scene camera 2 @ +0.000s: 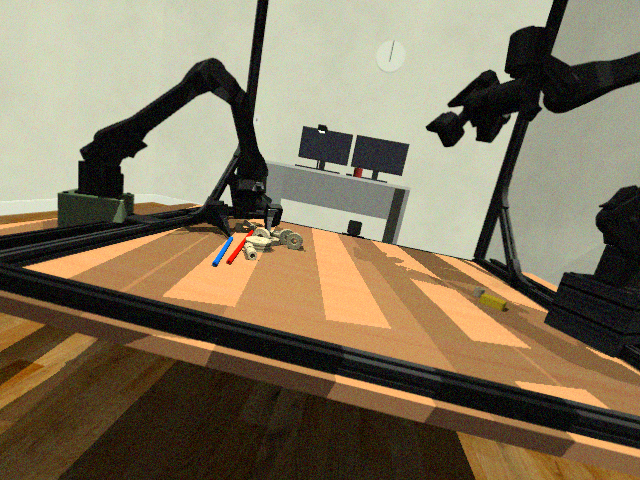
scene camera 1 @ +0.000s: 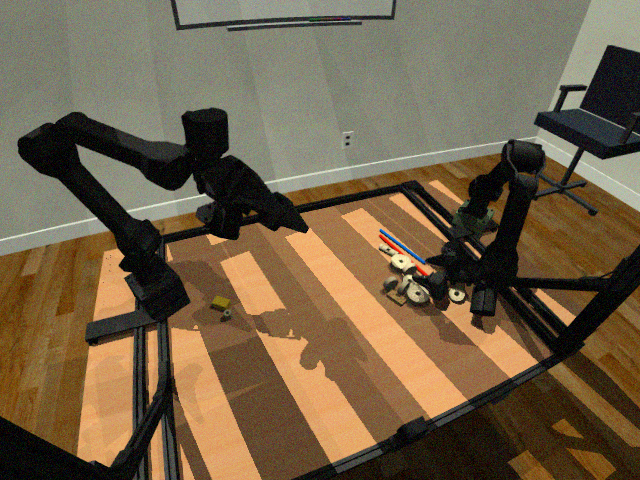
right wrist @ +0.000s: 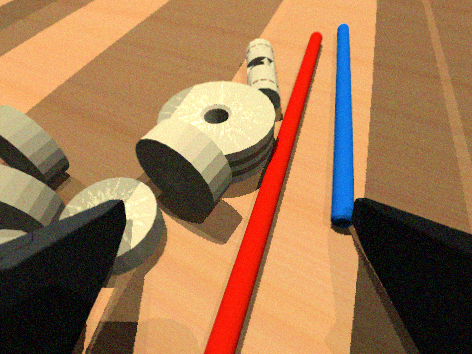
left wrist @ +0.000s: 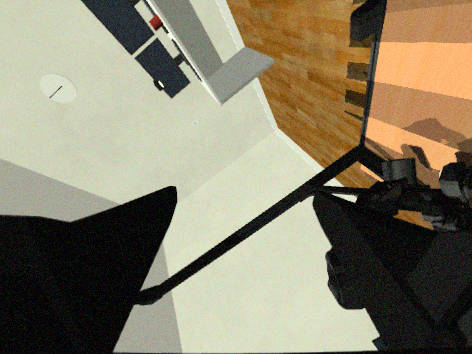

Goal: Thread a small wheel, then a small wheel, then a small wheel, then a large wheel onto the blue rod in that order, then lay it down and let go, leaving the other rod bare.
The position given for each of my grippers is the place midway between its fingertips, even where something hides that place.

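Starting with my left gripper (scene camera 1: 296, 223), it's open and holding nothing; you'd find that gripper (scene camera 2: 437, 116) in scene camera 2 too, and the left wrist view shows the same gripper (left wrist: 246, 195). My right gripper (scene camera 2: 249, 236) is open as well, and it's touching a blue rod (right wrist: 342, 203). Scene camera 1 also shows my right gripper (scene camera 1: 419, 268), and so does the right wrist view, where that gripper (right wrist: 240, 210) appears too. As for the blue rod, it's out of frame in the left wrist view.
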